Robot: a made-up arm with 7 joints.
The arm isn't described. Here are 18 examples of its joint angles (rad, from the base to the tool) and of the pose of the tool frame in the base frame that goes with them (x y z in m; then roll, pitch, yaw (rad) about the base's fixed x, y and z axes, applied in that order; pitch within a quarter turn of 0, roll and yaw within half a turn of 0).
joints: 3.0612 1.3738 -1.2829 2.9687 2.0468 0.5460 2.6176
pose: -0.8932 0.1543 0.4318 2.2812 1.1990 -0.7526
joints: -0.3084 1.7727 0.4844 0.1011 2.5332 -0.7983 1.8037
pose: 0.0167 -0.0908 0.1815 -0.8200 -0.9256 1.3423
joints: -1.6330 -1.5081 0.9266 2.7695 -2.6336 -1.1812 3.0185
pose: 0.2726 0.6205 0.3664 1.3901 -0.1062 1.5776
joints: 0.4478 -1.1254 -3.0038 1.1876 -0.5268 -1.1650 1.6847
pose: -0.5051 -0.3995 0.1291 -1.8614 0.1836 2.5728
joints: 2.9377 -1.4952 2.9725 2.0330 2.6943 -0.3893 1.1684
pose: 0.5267 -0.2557 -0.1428 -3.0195 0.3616 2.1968
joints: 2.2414 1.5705 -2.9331 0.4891 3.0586 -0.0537 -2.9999
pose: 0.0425 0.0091 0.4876 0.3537 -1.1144 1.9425
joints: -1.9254 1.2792 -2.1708 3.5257 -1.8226 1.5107 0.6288
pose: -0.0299 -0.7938 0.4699 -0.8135 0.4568 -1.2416
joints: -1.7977 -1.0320 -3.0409 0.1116 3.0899 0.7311 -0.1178
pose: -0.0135 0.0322 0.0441 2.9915 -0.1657 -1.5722
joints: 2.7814 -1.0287 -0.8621 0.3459 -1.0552 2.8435 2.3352
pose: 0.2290 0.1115 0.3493 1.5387 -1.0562 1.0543
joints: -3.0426 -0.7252 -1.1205 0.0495 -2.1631 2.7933 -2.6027
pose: 0.1078 0.2709 0.3841 -0.9404 -0.1590 -1.2708
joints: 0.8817 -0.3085 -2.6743 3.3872 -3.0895 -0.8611 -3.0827
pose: -0.1527 -0.2525 0.9618 -0.2842 -0.8592 1.6380
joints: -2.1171 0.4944 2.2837 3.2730 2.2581 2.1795 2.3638
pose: -0.3721 -0.1837 0.8862 -2.0609 0.1009 0.4104
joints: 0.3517 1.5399 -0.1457 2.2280 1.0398 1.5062 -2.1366
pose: 0.6394 0.2931 -0.1416 -2.4989 -0.9091 1.5714
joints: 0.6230 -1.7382 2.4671 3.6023 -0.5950 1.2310 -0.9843
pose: -0.6639 -0.5425 0.2661 1.8395 0.6784 -1.6613
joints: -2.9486 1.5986 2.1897 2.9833 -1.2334 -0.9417 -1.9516
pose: -0.7602 -0.0277 0.3584 0.8463 -0.7059 -1.5968
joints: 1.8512 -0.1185 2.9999 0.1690 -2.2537 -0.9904 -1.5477
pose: 0.1500 -0.0607 0.3402 2.1965 0.0108 2.3810
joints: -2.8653 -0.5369 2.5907 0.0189 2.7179 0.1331 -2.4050
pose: 0.0041 -0.0625 0.1793 2.8245 0.2302 -0.6167
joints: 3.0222 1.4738 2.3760 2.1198 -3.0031 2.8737 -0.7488
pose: -0.7070 -0.0215 0.4055 2.7135 0.6194 -2.6724
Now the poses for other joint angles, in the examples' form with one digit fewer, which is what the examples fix.
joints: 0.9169 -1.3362 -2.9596 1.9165 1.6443 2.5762 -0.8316
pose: -0.207 -0.626 0.154 -0.594 -0.218 -1.665
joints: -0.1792 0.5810 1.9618 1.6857 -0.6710 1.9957 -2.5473
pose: 0.236 0.405 0.618 -2.991 -0.036 -2.117
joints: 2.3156 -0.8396 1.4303 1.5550 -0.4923 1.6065 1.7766
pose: -0.234 -0.446 0.591 -2.288 -1.189 1.306
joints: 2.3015 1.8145 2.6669 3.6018 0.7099 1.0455 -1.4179
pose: -0.431 0.665 -0.088 -1.162 0.239 0.462
